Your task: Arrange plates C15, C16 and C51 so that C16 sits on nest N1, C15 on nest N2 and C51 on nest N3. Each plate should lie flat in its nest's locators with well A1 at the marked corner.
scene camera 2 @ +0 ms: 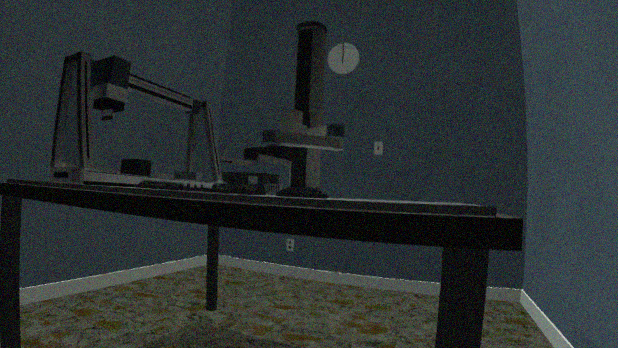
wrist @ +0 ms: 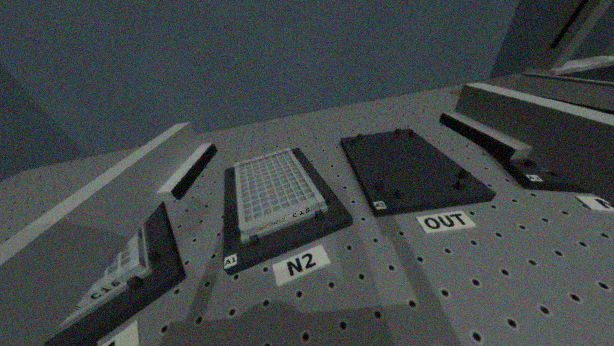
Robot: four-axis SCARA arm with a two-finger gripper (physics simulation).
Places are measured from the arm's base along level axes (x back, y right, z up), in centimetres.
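Pixels of known places: gripper, fingertip midpoint: (scene camera 2: 238, 158) (wrist: 324, 119).
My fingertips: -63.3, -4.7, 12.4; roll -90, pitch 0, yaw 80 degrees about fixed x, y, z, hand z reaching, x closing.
Observation:
Behind a point stands the place of what it marks, as x, y, z.
Plate C15 (wrist: 280, 190) @[-67.9, -8.9, 3.9], pale and gridded, lies in the dark nest N2 (wrist: 337, 217) @[-63.8, -3.9, 2.5] in the wrist view and looks flat; the nest's A1 mark is at its near left corner. Plate C16 (wrist: 127, 262) @[-63.7, -22.6, 3.4] lies in a dark nest (wrist: 167, 250) @[-64.8, -20.3, 2.5] at the lower left, partly hidden by the left finger; that nest's label is cut off. Well A1 cannot be made out on either plate. Plate C51 and a nest labelled N3 do not show in the wrist view. My gripper (wrist: 324, 119) @[-63.3, -4.7, 12.4] (scene camera 2: 257, 159) is open and empty, above the deck, its fingers either side of N2 and OUT.
The bare OUT nest (wrist: 410, 172) @[-67.5, 6.4, 2.5] with small locator pegs is right of N2. Another dark nest (wrist: 550, 182) @[-61.4, 17.7, 2.4] with a cut-off label is partly behind the right finger. A gantry frame (scene camera 2: 75, 115) @[-85.0, 55.3, 26.0] stands on the left of the table, with a dark box (scene camera 2: 136, 166) @[-56.5, 52.7, 10.1] by it.

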